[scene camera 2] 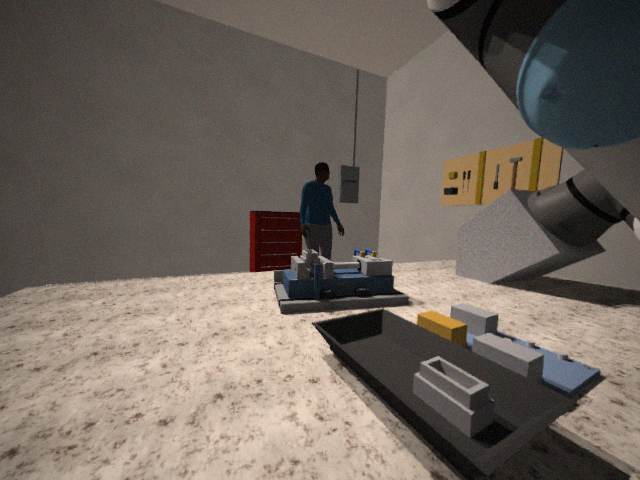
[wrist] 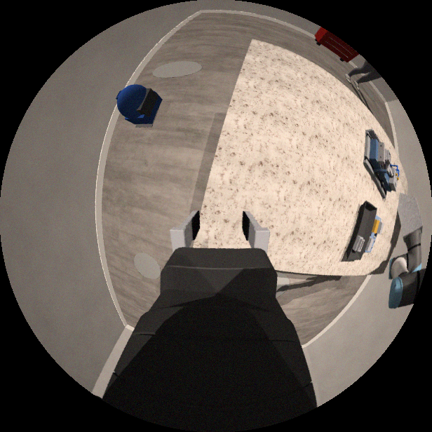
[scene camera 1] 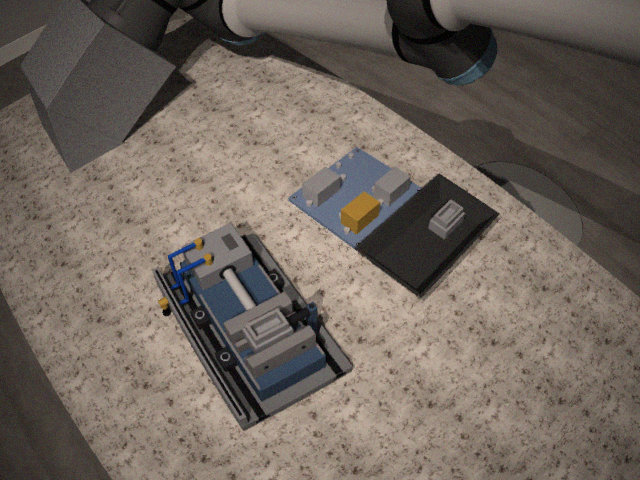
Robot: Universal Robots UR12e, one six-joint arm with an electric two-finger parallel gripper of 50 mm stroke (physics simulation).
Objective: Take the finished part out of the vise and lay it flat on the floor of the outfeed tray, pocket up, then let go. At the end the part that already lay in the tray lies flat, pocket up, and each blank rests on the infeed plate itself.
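Where they show: arm's base, origin of its link: (scene camera 2: 556, 219) (scene camera 1: 121, 27).
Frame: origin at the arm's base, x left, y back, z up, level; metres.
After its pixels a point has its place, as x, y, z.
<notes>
The finished grey part (scene camera 1: 267, 326) @(-0.066, -0.722, -0.112) (scene camera 2: 310, 254) @(-0.042, -0.731, -0.101) sits pocket up between the jaws of the vise (scene camera 1: 293, 376) @(-0.067, -0.785, -0.163) (scene camera 2: 338, 284) @(-0.009, -0.671, -0.167) (wrist: 374, 152). Another grey part (scene camera 1: 445, 221) @(0.302, -0.688, -0.165) (scene camera 2: 454, 397) @(0.338, -0.686, -0.177) (wrist: 358, 243) lies flat, pocket up, in the black outfeed tray (scene camera 1: 403, 258) @(0.211, -0.690, -0.200) (scene camera 2: 361, 356) @(0.222, -0.723, -0.200) (wrist: 364, 220). Two grey blanks (scene camera 1: 321, 187) @(0.171, -0.505, -0.168) (scene camera 1: 392, 187) @(0.276, -0.573, -0.169) (scene camera 2: 473, 319) @(0.196, -0.505, -0.179) (scene camera 2: 506, 356) @(0.302, -0.575, -0.173) and a yellow blank (scene camera 1: 360, 212) @(0.193, -0.589, -0.168) (scene camera 2: 440, 328) @(0.219, -0.593, -0.175) (wrist: 376, 226) look level on the blue infeed plate (scene camera 1: 356, 178) @(0.257, -0.493, -0.204) (scene camera 2: 568, 372) @(0.307, -0.474, -0.204). My gripper (wrist: 220, 219) is open and empty, high above the table edge, away from vise and tray.
Small pins stand on the infeed plate, which adjoins the tray. Blue hoses (scene camera 1: 178, 273) @(-0.133, -0.578, -0.104) are at the vise's rear. A large grey angular block (scene camera 1: 98, 87) @(-0.100, -0.119, -0.046) (scene camera 2: 506, 237) @(-0.051, -0.115, -0.059) stands at the table's far end. A person (scene camera 2: 316, 206) and a red cabinet (scene camera 2: 276, 240) are behind the table.
</notes>
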